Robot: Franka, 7 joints.
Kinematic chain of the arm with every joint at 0, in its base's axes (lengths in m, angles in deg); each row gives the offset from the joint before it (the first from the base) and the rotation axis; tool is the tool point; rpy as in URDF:
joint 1: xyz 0 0 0.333 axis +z
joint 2: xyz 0 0 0 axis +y
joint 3: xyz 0 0 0.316 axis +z
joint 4: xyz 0.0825 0 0 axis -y
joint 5: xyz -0.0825 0 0.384 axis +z
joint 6: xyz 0 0 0 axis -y
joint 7: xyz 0.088 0 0 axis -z
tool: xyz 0 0 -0.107 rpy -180 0 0
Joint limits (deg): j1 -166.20..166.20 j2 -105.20..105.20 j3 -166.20..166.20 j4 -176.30..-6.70 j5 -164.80..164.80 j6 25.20..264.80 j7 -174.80..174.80
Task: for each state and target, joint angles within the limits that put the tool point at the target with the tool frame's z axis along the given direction. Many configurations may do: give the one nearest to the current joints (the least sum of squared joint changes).
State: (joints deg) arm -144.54 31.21 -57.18 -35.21 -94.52 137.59 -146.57
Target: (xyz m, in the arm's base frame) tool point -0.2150 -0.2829 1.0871 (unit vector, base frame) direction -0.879 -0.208 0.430
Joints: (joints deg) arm -108.14 -6.35 -15.91 -50.54 -75.06 141.66 -146.57
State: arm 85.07 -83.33 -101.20 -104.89 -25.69 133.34 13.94
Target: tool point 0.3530 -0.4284 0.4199 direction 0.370 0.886 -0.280
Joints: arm 56.23 -85.92 -80.01 -106.21 -10.21 93.30 13.94
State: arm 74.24 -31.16 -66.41 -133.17 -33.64 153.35 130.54
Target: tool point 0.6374 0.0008 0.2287 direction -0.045 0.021 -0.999
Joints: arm 126.82 -55.19 -116.39 -102.61 -54.32 117.18 130.54
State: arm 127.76 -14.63 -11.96 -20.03 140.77 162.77 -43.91
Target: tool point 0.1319 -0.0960 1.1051 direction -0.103 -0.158 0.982
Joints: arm 133.51 -51.39 1.15 -59.68 137.37 165.59 -43.91
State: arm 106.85 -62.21 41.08 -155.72 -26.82 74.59 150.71
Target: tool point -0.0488 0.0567 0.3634 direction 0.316 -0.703 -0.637
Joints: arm 94.58 -84.44 28.60 -176.30 8.95 44.97 150.71
